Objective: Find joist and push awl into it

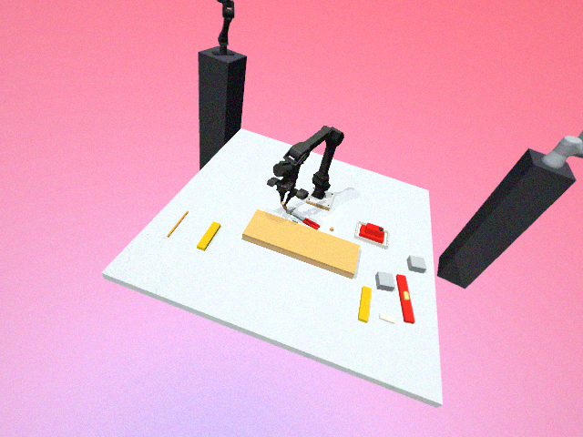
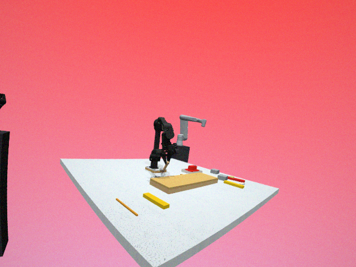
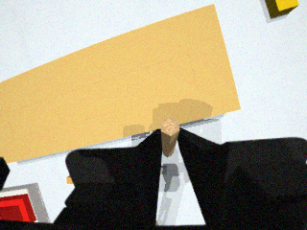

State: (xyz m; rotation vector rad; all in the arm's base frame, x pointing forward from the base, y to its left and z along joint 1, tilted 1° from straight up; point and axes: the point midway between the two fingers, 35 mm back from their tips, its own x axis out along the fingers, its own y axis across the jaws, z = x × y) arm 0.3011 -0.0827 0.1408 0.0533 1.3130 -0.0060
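Now: gripper tip 3 cm past the awl and 4 cm above it. The rest, counted from my gripper tip: orange pencil: 27 cm ahead, 38 cm to the right, 12 cm below; then white tray: 20 cm behind, 43 cm to the left, 11 cm below; then red-handled tool: 10 cm behind, 9 cm to the left, 12 cm below.
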